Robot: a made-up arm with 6 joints. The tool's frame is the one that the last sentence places.
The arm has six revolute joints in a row. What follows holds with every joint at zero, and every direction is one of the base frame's. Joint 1 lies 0.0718 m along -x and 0.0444 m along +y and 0.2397 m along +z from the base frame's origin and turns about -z. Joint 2 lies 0.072 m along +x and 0.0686 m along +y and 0.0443 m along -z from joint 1 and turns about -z. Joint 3 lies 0.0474 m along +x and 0.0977 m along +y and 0.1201 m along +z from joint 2 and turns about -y. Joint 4 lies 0.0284 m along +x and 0.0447 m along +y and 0.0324 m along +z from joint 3 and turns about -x. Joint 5 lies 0.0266 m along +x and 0.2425 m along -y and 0.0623 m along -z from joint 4 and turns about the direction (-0.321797, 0.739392, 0.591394). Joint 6 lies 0.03 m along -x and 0.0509 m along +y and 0.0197 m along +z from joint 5 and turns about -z. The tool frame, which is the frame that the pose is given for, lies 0.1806 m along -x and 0.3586 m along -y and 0.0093 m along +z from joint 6; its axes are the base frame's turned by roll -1.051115, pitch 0.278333 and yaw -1.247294 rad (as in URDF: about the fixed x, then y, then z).
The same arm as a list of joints. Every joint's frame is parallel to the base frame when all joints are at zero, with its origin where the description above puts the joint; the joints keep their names.
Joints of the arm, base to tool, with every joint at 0 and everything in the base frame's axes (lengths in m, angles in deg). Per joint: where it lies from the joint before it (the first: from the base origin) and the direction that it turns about. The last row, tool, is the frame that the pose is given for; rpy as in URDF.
joint 1: origin -0.0718 0.0444 0.2397 axis 0 0 -1
joint 2: origin 0.072 0.0686 -0.0443 axis 0 0 -1
joint 3: origin 0.0474 0.0977 0.1201 axis 0 -1 0
joint 4: origin 0.0284 0.0447 0.0324 axis -1 0 0
joint 5: origin 0.0266 -0.2425 -0.0623 axis -0.321797 0.739392 0.591394
joint 6: origin -0.03 0.0509 0.0197 axis 0 0 -1
tool: origin -0.1806 -0.3586 0.0093 rpy -60.22 15.95 -71.46

